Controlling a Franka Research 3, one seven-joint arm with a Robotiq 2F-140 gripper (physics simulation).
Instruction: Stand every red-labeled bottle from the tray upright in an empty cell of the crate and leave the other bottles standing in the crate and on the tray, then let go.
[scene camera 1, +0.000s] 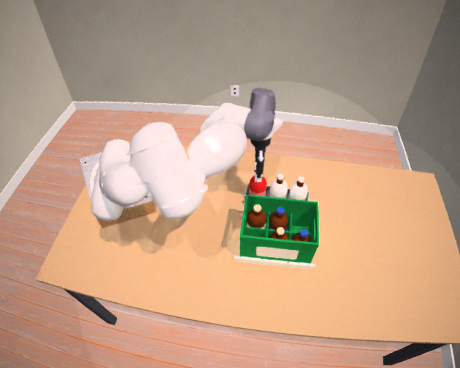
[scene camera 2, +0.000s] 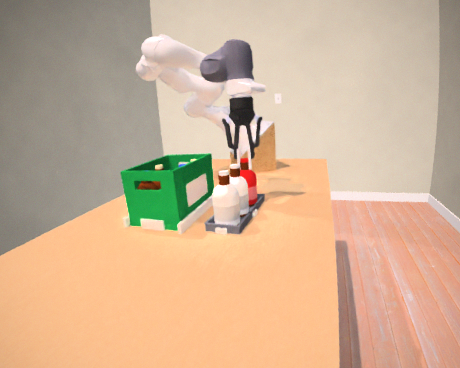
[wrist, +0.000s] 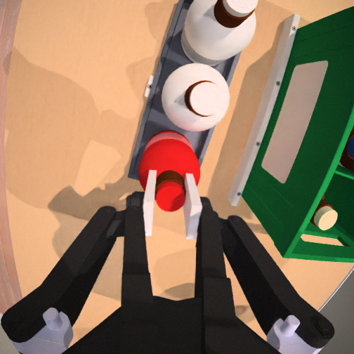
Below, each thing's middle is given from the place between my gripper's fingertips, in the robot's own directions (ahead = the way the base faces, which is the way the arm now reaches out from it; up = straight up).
Right now the red-labeled bottle (wrist: 169, 152) is 4 cm below my hand.
